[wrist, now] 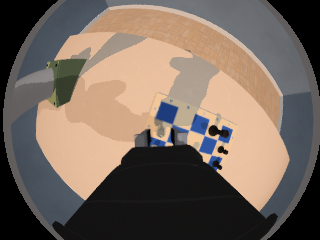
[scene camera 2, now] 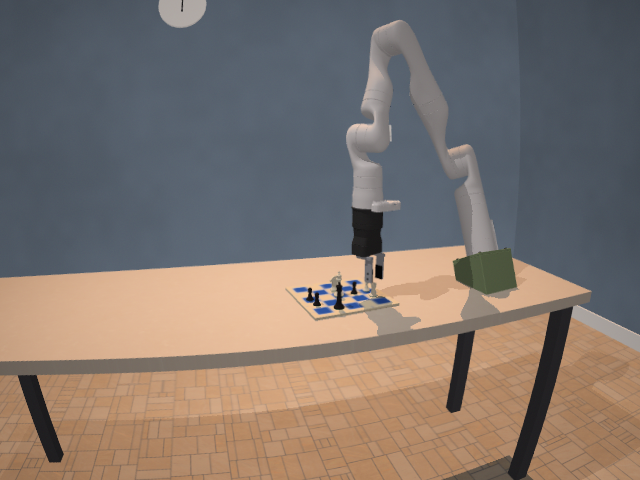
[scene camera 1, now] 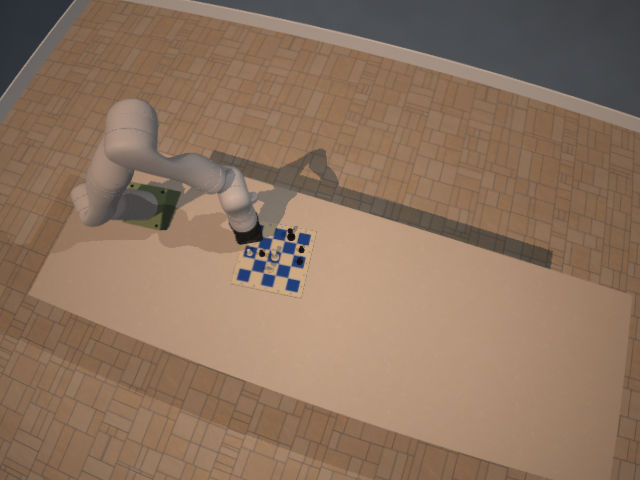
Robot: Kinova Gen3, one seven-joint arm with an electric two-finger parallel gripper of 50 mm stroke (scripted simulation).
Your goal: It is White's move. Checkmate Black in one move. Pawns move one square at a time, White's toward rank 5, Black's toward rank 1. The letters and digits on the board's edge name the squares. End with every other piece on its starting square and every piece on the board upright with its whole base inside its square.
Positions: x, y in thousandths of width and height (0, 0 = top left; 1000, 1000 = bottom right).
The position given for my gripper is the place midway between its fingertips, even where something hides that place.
I see my gripper (scene camera 2: 584, 584).
My gripper is seen too in the wrist view (wrist: 502, 560).
